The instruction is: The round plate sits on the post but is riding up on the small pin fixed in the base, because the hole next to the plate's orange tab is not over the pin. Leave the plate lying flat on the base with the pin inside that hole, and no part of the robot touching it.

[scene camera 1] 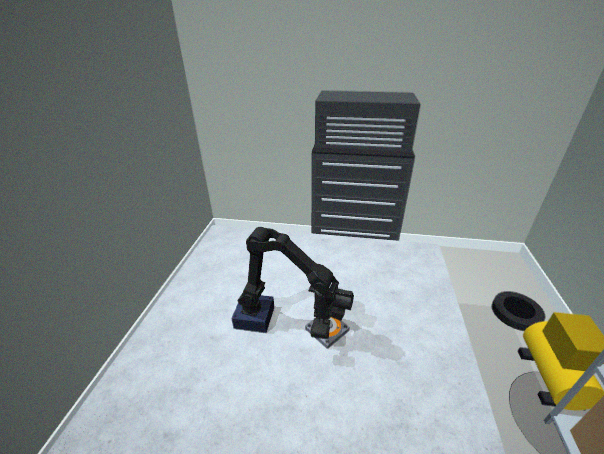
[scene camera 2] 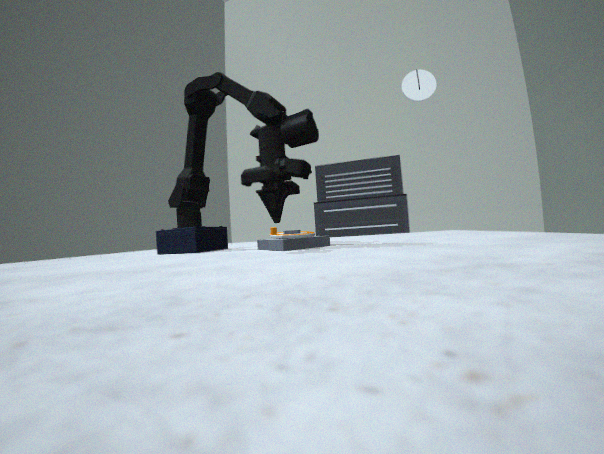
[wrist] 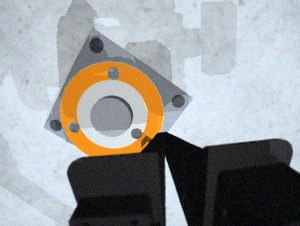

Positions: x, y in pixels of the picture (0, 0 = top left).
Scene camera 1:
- my gripper: 322, 329
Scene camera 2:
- my gripper: 277, 223
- square grey base: 277, 244
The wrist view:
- my gripper: 162, 137
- square grey base: 97, 48
